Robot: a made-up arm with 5 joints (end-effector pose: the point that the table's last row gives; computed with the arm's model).
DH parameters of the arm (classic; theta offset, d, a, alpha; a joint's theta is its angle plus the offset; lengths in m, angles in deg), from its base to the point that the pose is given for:
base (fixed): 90 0.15 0 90
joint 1: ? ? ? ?
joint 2: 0 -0.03 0.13 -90
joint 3: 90 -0.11 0.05 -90
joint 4: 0 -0.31 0.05 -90
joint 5: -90 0.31 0.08 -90
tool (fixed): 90 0.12 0 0
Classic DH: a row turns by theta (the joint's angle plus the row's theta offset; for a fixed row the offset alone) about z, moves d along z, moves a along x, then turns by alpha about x.
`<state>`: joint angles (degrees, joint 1 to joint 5).
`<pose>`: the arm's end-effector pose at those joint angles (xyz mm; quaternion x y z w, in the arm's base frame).
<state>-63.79 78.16 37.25 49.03 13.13</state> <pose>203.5 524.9 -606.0 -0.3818 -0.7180 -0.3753 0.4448</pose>
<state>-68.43 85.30 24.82 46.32 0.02</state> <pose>254.8 387.9 -627.1 -0.4343 -0.7213 -0.3205 0.4341</pose>
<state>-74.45 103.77 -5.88 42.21 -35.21</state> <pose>314.7 124.2 -558.5 -0.4923 -0.6961 -0.2650 0.4505</pose>
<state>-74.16 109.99 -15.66 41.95 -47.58</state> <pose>310.2 70.8 -521.4 -0.4849 -0.6857 -0.2685 0.4718</pose>
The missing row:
joint 1: 0 -0.07 0.39 90
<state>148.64 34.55 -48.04 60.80 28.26</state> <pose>-291.4 -563.2 815.0 0.4709 0.0281 -0.3380 0.8144</pose>
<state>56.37 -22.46 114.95 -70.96 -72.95</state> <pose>-159.7 8.8 235.2 -0.5642 -0.5167 -0.4960 0.4107</pose>
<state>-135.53 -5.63 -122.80 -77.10 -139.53</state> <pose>-363.3 -714.1 3.6 -0.6860 -0.5515 0.2111 0.4250</pose>
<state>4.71 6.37 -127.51 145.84 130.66</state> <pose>28.0 130.9 -77.6 0.2881 0.9399 0.0546 0.1747</pose>
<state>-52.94 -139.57 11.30 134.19 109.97</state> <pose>-504.7 -116.4 124.4 -0.0867 -0.4053 0.1578 0.8963</pose>
